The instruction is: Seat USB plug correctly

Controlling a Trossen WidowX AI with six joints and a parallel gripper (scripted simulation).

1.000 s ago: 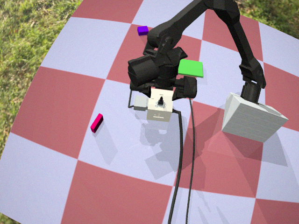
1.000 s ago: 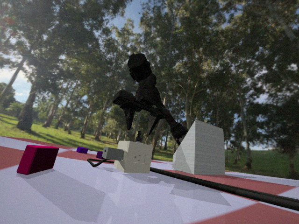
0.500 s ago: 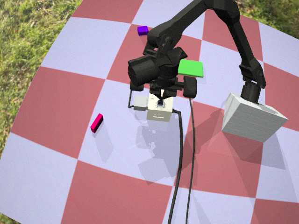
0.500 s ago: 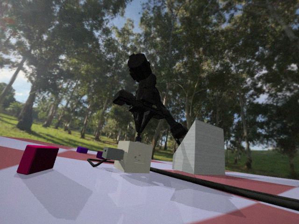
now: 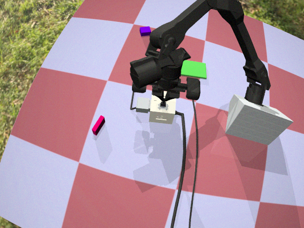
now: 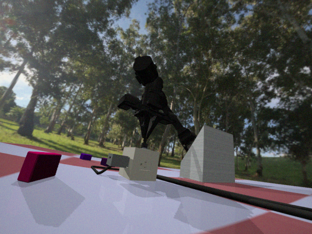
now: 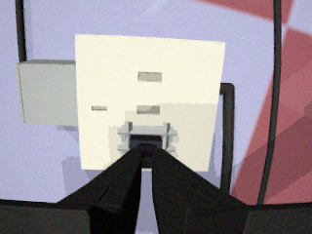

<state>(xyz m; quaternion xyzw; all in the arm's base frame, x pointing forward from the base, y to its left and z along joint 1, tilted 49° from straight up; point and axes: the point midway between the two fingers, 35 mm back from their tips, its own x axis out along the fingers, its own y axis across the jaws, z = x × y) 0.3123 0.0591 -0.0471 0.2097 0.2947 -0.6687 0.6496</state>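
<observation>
My gripper tip is 40 mm above the socket and 10 mm to the right of it. From my gripper tip the other things lie so: green pad (220 mm to the right, 100 mm below, 70 mm behind); then black USB plug (20 mm below); then magenta block (190 mm ahead, 90 mm to the left, 90 mm below).
</observation>
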